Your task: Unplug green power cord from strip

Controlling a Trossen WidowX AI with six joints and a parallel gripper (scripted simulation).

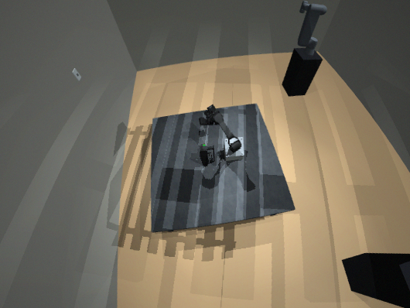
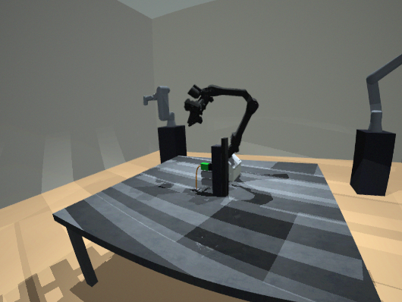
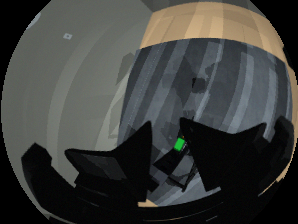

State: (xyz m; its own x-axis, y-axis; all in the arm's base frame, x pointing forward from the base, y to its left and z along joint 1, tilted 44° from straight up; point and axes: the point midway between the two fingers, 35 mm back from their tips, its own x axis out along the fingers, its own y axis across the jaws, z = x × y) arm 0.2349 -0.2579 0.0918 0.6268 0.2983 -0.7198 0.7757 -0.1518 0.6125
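Now: the green plug 21 cm below my gripper tip, 12 cm to the left of it and 2 cm ahead of it.
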